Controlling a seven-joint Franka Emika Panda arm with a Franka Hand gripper.
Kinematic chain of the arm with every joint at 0, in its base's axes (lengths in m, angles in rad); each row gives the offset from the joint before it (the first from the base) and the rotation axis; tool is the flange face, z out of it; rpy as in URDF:
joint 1: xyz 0 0 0.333 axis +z
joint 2: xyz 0 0 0 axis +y
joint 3: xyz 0 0 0.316 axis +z
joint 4: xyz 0.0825 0 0 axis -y
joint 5: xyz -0.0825 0 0.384 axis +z
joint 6: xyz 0 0 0 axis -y
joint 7: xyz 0.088 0 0 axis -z
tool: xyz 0 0 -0.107 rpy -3.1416 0 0
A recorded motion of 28 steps. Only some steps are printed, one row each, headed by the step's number.
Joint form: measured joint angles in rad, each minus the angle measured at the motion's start. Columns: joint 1, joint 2, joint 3, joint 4, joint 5, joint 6, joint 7.
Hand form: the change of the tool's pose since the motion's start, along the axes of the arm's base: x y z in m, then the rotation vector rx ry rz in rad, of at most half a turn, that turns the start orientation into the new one. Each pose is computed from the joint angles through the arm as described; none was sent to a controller.
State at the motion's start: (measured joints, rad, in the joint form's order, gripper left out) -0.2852 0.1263 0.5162 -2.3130 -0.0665 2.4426 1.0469
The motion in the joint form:
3: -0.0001 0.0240 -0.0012 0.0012 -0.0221 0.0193 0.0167
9: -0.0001 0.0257 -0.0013 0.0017 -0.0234 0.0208 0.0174
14: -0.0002 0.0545 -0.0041 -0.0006 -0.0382 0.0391 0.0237
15: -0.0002 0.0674 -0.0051 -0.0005 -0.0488 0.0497 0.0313
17: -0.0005 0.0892 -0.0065 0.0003 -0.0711 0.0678 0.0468
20: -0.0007 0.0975 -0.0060 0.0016 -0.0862 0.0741 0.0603
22: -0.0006 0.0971 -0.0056 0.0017 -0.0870 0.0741 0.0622
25: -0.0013 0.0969 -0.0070 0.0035 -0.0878 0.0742 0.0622
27: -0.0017 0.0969 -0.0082 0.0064 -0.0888 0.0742 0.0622
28: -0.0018 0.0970 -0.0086 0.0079 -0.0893 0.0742 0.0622
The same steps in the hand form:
3: 0.0016 0.0002 -0.0087 -0.0012 -0.0006 -0.0017
9: 0.0019 0.0002 -0.0092 -0.0010 -0.0011 -0.0015
14: 0.0019 -0.0004 -0.0217 0.0027 0.0086 0.0006
15: 0.0023 -0.0003 -0.0266 0.0032 0.0089 0.0001
17: 0.0032 0.0000 -0.0347 0.0022 0.0077 0.0001
20: 0.0037 0.0007 -0.0374 -0.0014 0.0056 -0.0013
22: 0.0037 0.0009 -0.0371 -0.0019 0.0049 -0.0021
25: 0.0046 -0.0001 -0.0364 -0.0022 0.0028 -0.0038
27: 0.0059 -0.0008 -0.0354 -0.0024 -0.0001 -0.0048
28: 0.0065 -0.0010 -0.0349 -0.0025 -0.0016 -0.0051

